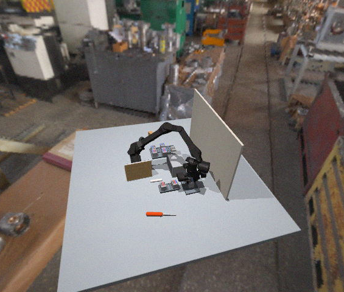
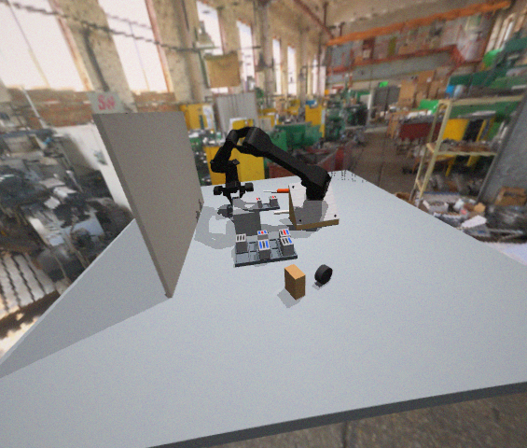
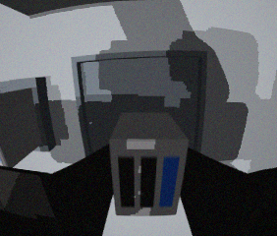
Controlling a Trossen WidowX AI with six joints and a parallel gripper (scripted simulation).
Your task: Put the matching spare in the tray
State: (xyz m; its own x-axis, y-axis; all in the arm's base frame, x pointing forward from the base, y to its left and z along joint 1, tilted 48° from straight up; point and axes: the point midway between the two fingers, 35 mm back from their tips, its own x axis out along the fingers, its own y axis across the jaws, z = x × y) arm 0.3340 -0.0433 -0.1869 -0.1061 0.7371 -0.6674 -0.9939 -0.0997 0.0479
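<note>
The grey spare lies 20 mm above my gripper tip. Also, from my gripper tip: small rack: 150 mm behind, 10 mm to the left, 20 mm below; then dark tray: 20 mm below; then grey mounted unit: 60 mm behind, 190 mm to the left, 30 mm above.
</note>
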